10 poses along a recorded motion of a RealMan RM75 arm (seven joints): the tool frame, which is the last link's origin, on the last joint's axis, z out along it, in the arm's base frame.
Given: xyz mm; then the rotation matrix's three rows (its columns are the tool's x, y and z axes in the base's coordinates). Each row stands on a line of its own.
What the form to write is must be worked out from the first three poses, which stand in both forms.
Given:
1:
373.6 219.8 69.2
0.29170 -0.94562 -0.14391
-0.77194 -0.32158 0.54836
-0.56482 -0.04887 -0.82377
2:
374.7 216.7 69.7
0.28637 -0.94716 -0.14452
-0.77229 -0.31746 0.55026
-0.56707 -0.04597 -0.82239
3:
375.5 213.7 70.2
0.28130 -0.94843 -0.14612
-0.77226 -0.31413 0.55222
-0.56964 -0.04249 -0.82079
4:
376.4 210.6 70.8
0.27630 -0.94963 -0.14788
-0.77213 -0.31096 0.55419
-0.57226 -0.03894 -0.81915
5:
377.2 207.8 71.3
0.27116 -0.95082 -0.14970
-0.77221 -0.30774 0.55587
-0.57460 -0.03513 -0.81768
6:
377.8 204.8 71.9
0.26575 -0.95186 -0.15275
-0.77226 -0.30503 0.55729
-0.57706 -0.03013 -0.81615
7:
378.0 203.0 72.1
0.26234 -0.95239 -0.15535
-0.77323 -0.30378 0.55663
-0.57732 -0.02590 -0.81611
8:
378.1 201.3 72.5
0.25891 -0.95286 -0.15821
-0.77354 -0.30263 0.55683
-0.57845 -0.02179 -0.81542
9:
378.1 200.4 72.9
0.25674 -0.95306 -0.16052
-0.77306 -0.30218 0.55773
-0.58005 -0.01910 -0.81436
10:
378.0 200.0 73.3
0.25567 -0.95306 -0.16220
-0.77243 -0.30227 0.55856
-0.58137 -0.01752 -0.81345
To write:
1: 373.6 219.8 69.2 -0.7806 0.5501 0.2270 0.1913
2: 374.7 216.7 69.7 -0.7788 0.5519 0.2284 0.1914
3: 375.5 213.7 70.2 -0.7772 0.5535 0.2302 0.1913
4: 376.4 210.6 70.8 -0.7756 0.5550 0.2321 0.1912
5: 377.2 207.8 71.3 -0.7740 0.5565 0.2339 0.1909
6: 377.8 204.8 71.9 -0.7725 0.5580 0.2362 0.1901
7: 378.0 203.0 72.1 -0.7717 0.5590 0.2373 0.1887
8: 378.1 201.3 72.5 -0.7709 0.5599 0.2389 0.1876
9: 378.1 200.4 72.9 -0.7703 0.5602 0.2404 0.1872
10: 378.0 200.0 73.3 -0.7700 0.5602 0.2414 0.1870
